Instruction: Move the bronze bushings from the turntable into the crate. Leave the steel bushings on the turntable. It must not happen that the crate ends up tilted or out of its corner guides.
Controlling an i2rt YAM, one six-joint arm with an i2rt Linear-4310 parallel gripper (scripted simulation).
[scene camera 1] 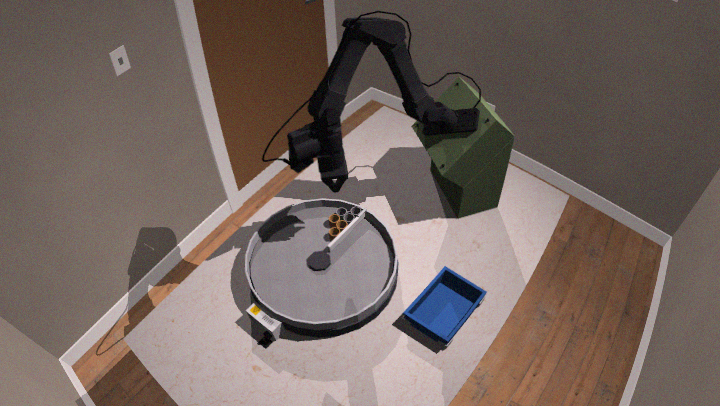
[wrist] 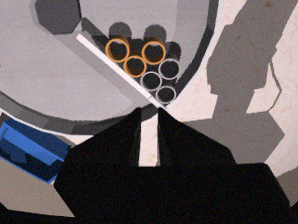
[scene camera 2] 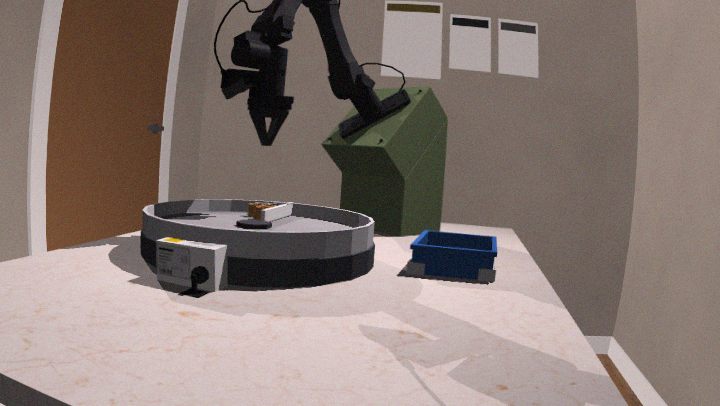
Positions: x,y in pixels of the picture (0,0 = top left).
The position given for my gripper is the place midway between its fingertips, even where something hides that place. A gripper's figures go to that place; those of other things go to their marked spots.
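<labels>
My gripper (scene camera 2: 266,145) is 105 cm from the lens. The grey turntable (scene camera 2: 227,220) is 98 cm from the lens; the blue crate (scene camera 2: 447,257) is 86 cm from the lens. The marked spots on the grey turntable and the blue crate are 41 cm apart.
</labels>
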